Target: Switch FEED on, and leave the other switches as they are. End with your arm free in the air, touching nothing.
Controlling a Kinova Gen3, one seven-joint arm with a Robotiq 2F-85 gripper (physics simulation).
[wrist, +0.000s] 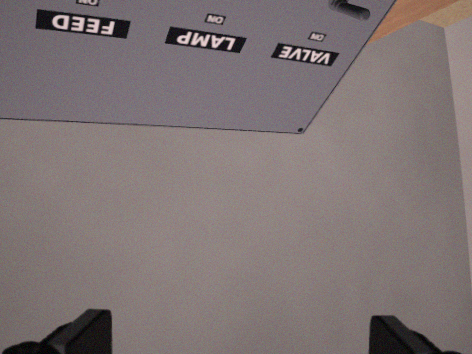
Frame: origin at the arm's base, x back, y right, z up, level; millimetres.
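Seen in the pictures: gripper, fingertip midpoint: (240, 342).
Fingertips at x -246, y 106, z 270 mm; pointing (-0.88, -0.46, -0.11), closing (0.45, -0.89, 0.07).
Offsets run from my fingertips to a thing's top centre. "spot": to the spot under its first point. Level surfaces: height alone.
A grey switch panel (150, 90) fills the top of the wrist view, its lettering upside down. The FEED label @(dx -265, dy +12, dz -220 mm) (83, 24) is at the upper left, with an ON mark @(spot: dx -244, dy +12, dz -237 mm) (87, 2) cut by the top edge; the FEED switch lever does not show. The LAMP label @(dx -265, dy -108, dz -220 mm) (205, 40) and the VALVE label @(dx -265, dy -228, dz -220 mm) (305, 54) stand to its right, each with an ON mark. A dark toggle lever @(dx -184, dy -228, dz -225 mm) (356, 10) shows at the top right, above VALVE. My gripper (240, 332) is open and empty, its fingertips at the bottom of the view, apart from the panel.
A grey wall-like surface (240, 210) lies beyond the panel's edge. A wooden surface @(dz -357 mm) (410, 17) shows at the top right, and a paler strip (459, 90) runs down the right side. A small dark screw @(dx -372, dy -287, dz -165 mm) (300, 130) marks the panel's corner.
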